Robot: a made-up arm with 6 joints.
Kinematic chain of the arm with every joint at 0, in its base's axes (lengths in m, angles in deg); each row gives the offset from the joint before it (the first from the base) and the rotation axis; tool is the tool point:
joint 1: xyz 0 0 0.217 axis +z
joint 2: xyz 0 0.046 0 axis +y
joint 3: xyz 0 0 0.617 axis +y
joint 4: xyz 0 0 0.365 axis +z
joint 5: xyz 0 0 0 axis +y
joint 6: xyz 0 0 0.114 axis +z
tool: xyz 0 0 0
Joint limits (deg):
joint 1: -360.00..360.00
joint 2: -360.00..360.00
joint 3: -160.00..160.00
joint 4: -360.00..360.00
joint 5: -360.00..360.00
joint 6: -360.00..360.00
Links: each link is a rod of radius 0.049 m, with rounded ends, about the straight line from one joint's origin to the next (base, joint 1, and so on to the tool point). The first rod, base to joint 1, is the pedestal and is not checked.
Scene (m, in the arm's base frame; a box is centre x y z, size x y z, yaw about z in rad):
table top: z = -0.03
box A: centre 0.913 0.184 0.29 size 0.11 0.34 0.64 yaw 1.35
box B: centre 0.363 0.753 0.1 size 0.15 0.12 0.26 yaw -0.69
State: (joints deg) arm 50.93 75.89 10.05 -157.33 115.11 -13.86
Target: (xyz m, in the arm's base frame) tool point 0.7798 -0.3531 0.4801
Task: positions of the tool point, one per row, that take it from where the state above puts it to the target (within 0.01 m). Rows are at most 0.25 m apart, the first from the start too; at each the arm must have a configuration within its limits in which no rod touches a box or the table.
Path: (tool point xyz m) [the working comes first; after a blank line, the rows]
Joints at the target: -24.73 80.76 -10.10 -150.95 132.91 -13.86
Straight joint move there: touches box A.

1: 0.6605 0.5477 0.6086
2: 0.6992 0.3716 0.7235
3: 0.6819 0.1994 0.8271
4: 0.6137 0.0489 0.9177
5: 0.7199 -0.0635 0.7869
6: 0.7774 -0.2038 0.6393
7: 0.7798 -0.3531 0.4801

